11 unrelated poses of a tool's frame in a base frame.
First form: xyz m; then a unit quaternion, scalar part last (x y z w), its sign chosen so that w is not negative.
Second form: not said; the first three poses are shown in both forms.
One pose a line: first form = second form
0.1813 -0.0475 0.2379 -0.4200 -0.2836 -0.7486 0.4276 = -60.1 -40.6 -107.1 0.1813 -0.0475 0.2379
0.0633 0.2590 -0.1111 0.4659 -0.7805 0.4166 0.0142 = 83.1 -139.2 74.3 0.0633 0.2590 -0.1111
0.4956 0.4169 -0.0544 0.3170 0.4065 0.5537 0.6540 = 41.2 52.8 72.0 0.4956 0.4169 -0.0544
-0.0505 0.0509 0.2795 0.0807 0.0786 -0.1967 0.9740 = 9.3 9.1 -22.7 -0.0505 0.0509 0.2795
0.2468 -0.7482 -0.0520 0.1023 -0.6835 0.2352 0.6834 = 13.1 -87.8 30.2 0.2468 -0.7482 -0.0520
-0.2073 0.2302 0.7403 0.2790 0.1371 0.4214 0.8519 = 33.6 16.5 50.8 -0.2073 0.2302 0.7403
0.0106 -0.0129 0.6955 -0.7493 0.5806 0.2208 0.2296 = -118.1 91.5 34.8 0.0106 -0.0129 0.6955
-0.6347 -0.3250 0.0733 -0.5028 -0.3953 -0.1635 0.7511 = -62.9 -49.5 -20.5 -0.6347 -0.3250 0.0733
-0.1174 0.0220 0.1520 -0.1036 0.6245 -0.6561 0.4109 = -14.9 90.1 -94.6 -0.1174 0.0220 0.1520
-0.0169 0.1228 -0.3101 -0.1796 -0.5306 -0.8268 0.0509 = -31.3 -92.5 -144.2 -0.0169 0.1228 -0.3101
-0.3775 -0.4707 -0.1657 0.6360 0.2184 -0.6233 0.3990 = 92.2 31.7 -90.4 -0.3775 -0.4707 -0.1657
